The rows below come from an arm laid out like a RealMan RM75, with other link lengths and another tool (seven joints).
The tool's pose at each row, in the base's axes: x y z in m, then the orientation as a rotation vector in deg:
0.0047 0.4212 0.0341 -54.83 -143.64 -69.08
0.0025 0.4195 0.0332 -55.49 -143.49 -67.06
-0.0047 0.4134 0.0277 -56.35 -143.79 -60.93
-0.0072 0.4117 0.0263 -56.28 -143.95 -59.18
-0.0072 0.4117 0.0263 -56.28 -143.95 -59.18
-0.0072 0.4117 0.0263 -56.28 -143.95 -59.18
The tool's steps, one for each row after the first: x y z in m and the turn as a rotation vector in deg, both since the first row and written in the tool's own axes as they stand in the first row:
0.0005 -0.0027 -0.0009 1.30 -0.04 0.83
0.0008 -0.0135 -0.0026 5.44 -0.23 2.37
0.0013 -0.0167 -0.0033 6.68 -0.21 2.62
0.0013 -0.0167 -0.0033 6.68 -0.21 2.62
0.0013 -0.0167 -0.0033 6.68 -0.21 2.62

